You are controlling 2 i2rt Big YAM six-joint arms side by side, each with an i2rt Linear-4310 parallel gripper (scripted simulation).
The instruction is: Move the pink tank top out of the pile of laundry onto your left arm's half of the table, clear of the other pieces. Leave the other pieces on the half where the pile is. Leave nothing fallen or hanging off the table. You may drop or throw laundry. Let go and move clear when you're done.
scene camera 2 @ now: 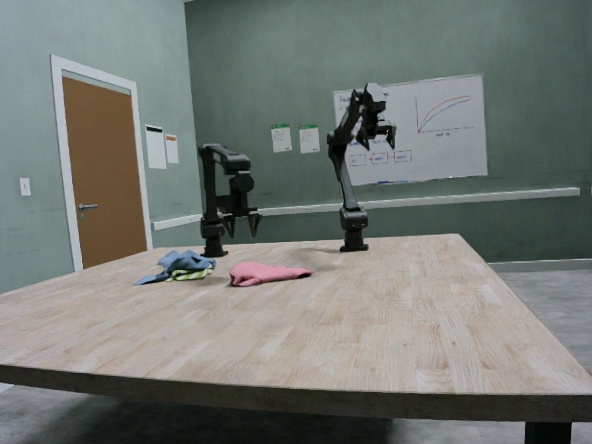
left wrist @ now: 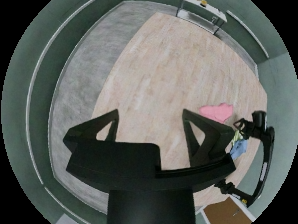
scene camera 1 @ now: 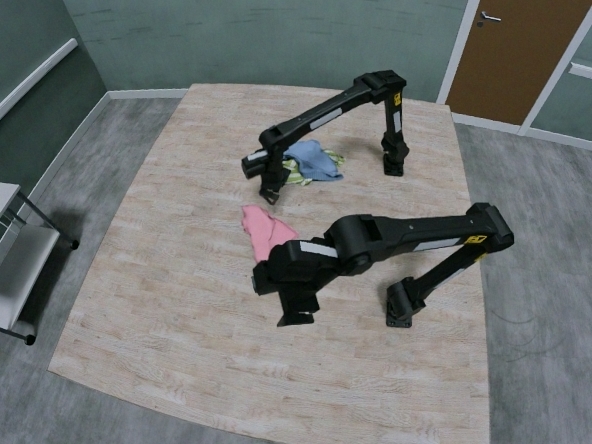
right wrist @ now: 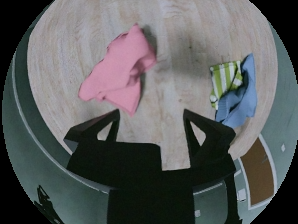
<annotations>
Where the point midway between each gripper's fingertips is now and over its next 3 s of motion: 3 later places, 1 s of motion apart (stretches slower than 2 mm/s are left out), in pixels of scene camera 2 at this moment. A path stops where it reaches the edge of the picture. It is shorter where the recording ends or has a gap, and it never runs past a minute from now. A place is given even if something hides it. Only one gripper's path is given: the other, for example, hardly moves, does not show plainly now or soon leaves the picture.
My left gripper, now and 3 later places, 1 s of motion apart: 381, 149; 359, 182; 309, 246; 302, 258
</annotations>
